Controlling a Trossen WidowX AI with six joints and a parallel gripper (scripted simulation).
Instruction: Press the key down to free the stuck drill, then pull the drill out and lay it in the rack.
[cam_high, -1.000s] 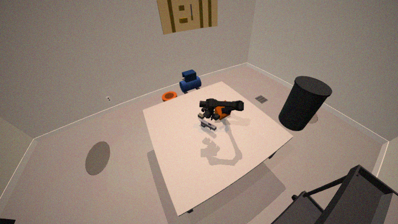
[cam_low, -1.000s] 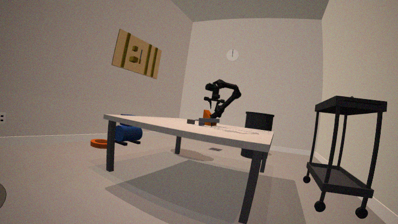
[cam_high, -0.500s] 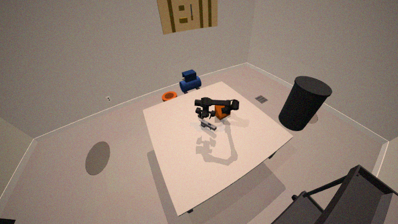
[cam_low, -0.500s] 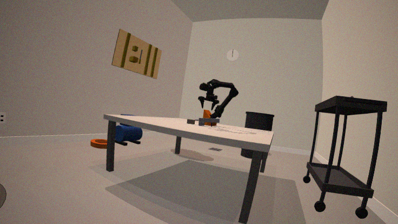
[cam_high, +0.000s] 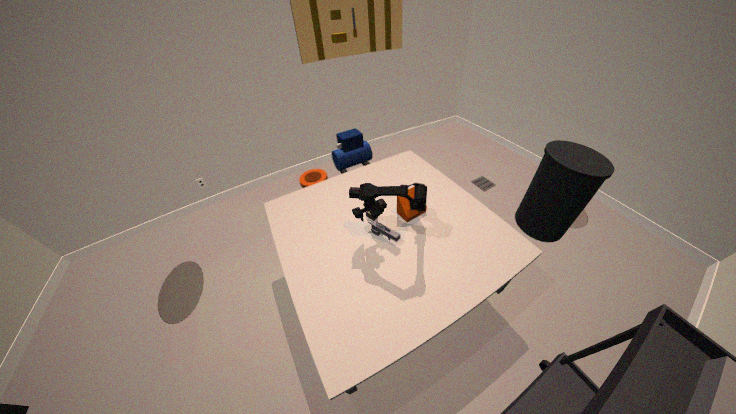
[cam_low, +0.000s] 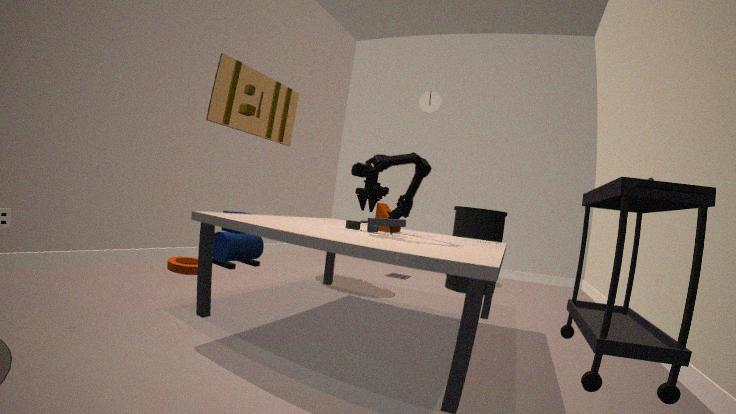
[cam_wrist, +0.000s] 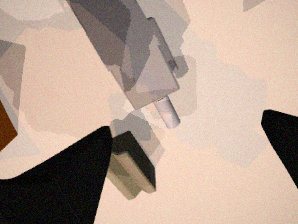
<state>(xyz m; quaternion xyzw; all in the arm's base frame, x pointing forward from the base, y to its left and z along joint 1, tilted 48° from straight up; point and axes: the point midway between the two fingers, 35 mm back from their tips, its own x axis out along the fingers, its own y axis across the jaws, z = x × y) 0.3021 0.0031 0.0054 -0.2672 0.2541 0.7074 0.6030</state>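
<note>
My gripper tip is 5 cm above the drill, 3 cm to the right of it and 3 cm past it. Also, from my gripper tip: grey rack 10 cm to the right, 8 cm below, 5 cm behind; then grey block 8 cm to the left, 5 cm below, 5 cm behind.
</note>
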